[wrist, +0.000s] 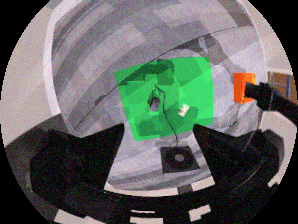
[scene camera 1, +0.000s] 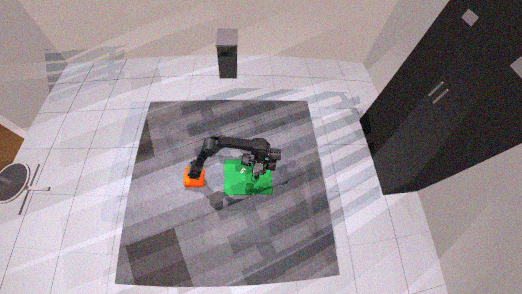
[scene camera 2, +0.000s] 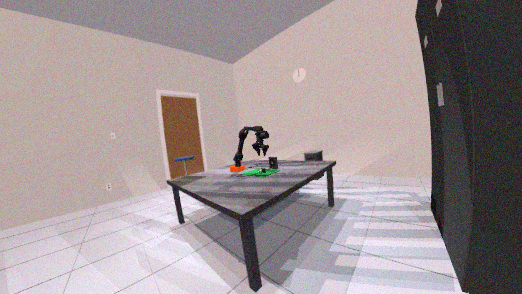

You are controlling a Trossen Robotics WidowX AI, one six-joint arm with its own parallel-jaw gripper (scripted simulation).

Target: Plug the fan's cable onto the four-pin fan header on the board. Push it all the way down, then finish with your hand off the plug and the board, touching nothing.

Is the gripper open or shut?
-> Open.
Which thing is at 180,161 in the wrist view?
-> A black square fan.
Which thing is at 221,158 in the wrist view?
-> The gripper.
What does the gripper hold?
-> Nothing.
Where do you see a green board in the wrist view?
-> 187,80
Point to a green board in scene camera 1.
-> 236,183
